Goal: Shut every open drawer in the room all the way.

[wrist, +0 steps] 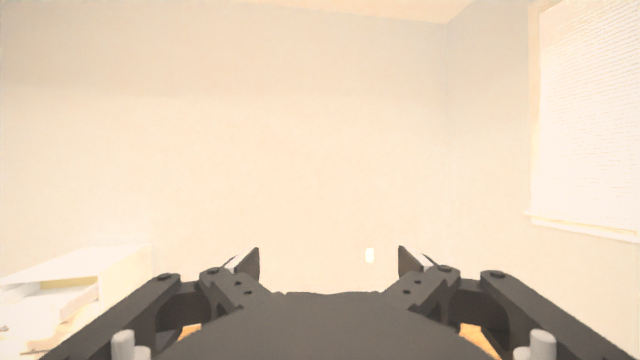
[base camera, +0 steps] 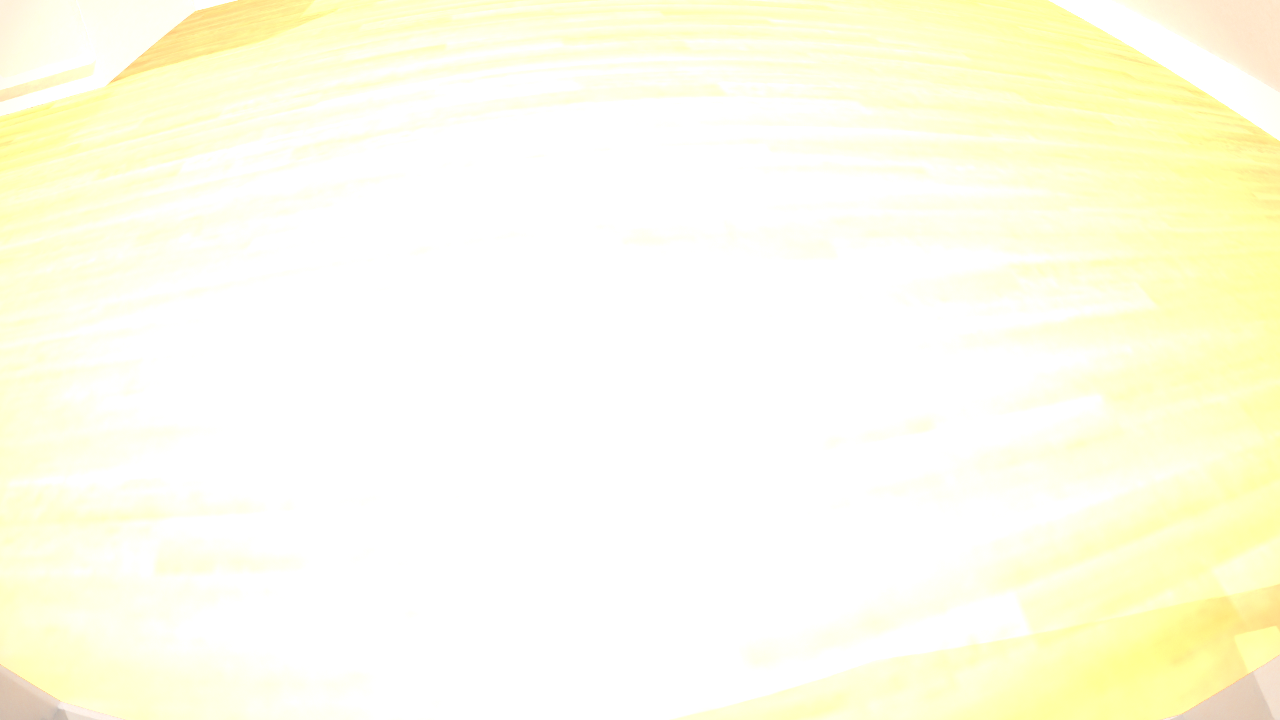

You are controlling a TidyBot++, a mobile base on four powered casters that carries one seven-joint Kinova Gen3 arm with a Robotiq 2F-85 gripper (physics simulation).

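Places are measured from the arm's base along level axes (x ahead, y left, z up), in millimetres.
Pixels of known places: gripper, fingertip midpoint: [wrist: 328, 261].
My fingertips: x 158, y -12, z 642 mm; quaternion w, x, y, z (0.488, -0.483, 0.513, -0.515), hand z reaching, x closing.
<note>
Ahead of a thing's pixels: the offset from my fingertips to its top centre. "*": to the spot under its first point. Level surfaces: height alone.
A white drawer cabinet [wrist: 125, 270] stands at the lower left of the wrist view, against the wall. Its upper drawer @[* dx +791, dy +1076, dz -429 mm] [wrist: 35, 310] is pulled out toward the left, and the gap below the cabinet top shows. Another drawer front seems to stick out lower down, partly cut off by the view's edge; how far is hard to tell. My gripper [wrist: 328, 261] is open and empty, to the right of the cabinet and apart from it. In the base camera view, a pale cabinet-like base shows at the top left corner, too washed out to tell its drawers.
A plain wall [wrist: 300, 150] fills the wrist view ahead. A window with blinds @[* dx +1069, dy -1397, dz +298 mm] [wrist: 590, 120] is on the right wall. A small bright wall plate [wrist: 369, 255] shows between the fingertips. In the base camera view, the wooden floor @[dz -1038 mm] [base camera: 1163, 358] is overexposed and a white baseboard [base camera: 1172, 53] runs along the upper right.
</note>
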